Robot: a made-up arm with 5 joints.
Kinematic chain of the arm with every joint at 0, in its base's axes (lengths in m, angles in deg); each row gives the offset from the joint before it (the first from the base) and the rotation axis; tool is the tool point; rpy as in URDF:
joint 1: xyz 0 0 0.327 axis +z
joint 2: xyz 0 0 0 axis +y
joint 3: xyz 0.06 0 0.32 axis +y
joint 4: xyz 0.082 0 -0.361 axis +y
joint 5: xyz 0.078 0 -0.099 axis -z
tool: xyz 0 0 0 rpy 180 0 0
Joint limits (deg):
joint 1: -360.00..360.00
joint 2: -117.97..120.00
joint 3: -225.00..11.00
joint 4: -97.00..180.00
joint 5: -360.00..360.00
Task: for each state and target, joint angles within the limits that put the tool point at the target. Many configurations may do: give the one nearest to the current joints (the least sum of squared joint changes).
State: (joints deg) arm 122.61 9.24 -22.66 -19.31 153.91
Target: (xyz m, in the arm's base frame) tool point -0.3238 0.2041 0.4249
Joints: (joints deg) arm 147.78 -13.58 -21.64 -25.86 153.91
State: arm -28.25 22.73 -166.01 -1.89 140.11
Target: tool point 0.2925 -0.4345 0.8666
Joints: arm -56.05 53.34 -177.86 -26.22 140.11
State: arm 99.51 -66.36 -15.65 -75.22 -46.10
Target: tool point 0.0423 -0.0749 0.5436
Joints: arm 119.46 -100.04 0.52 -97.00 -46.10
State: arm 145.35 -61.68 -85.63 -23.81 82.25
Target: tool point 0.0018 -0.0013 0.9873
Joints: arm 144.16 -51.50 -77.19 -22.08 82.25
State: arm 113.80 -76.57 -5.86 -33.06 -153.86
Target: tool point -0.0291 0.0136 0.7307
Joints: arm 154.95 -80.69 -23.32 -34.24 -153.86
